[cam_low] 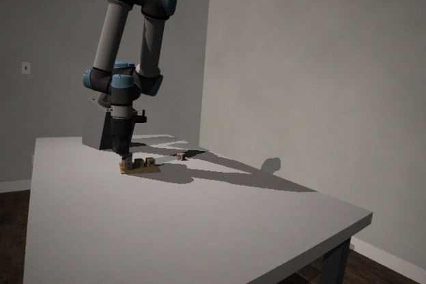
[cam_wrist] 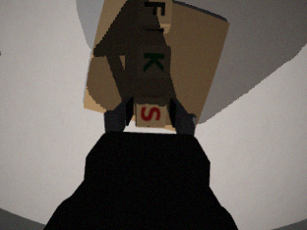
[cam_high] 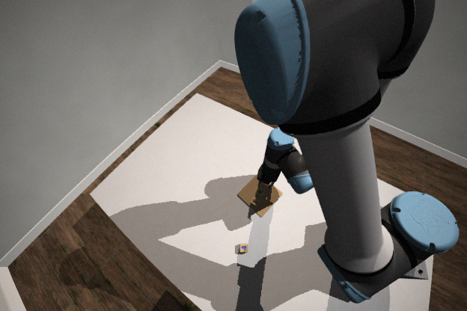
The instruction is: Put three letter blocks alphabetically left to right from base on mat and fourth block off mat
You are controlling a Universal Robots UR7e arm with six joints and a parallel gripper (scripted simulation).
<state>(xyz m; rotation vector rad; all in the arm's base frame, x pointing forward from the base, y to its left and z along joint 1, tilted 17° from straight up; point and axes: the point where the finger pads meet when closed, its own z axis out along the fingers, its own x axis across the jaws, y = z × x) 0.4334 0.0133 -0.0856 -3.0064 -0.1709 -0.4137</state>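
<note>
Now: hand right at the block. The rest, counted from my hand: tan mat 5 cm to the left, 2 cm below, 1 cm behind.
</note>
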